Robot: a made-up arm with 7 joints.
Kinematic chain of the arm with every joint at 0, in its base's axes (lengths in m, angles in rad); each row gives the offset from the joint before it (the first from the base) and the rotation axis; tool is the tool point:
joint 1: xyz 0 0 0.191 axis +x
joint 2: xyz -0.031 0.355 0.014 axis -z
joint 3: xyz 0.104 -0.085 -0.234 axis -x
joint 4: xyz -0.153 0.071 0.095 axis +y
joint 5: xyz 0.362 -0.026 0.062 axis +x
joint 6: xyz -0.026 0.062 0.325 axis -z
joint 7: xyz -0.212 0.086 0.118 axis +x
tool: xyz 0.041 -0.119 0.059
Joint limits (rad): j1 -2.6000..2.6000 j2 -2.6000..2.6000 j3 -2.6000..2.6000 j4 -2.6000..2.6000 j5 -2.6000..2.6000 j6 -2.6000..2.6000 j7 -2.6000..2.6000
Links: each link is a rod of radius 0.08 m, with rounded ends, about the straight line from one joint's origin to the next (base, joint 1, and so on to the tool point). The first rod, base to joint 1, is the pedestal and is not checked.
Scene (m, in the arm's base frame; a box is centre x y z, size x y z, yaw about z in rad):
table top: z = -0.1
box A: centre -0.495 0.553 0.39 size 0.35 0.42 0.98 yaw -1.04
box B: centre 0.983 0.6 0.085 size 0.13 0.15 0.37 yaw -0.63
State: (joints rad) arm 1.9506 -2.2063 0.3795 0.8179 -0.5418 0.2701 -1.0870
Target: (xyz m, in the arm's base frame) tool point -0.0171 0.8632 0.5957
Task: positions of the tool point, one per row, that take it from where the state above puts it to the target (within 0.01 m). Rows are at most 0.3 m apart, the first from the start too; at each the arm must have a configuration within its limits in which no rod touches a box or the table.
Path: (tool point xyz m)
1: -0.6568 0.0892 0.6827
2: -0.5946 0.1360 0.8161
3: -0.4776 0.0950 0.9830
4: -0.3753 0.1736 1.0529
5: -0.2752 0.2086 1.1193
6: -0.1912 0.2027 1.1822
7: -0.1345 0.1617 1.2393
8: -0.0901 0.3709 1.1694
9: -0.0483 0.5745 1.0397
10: -0.0207 0.7484 0.8449
11: -0.0171 0.8632 0.5957

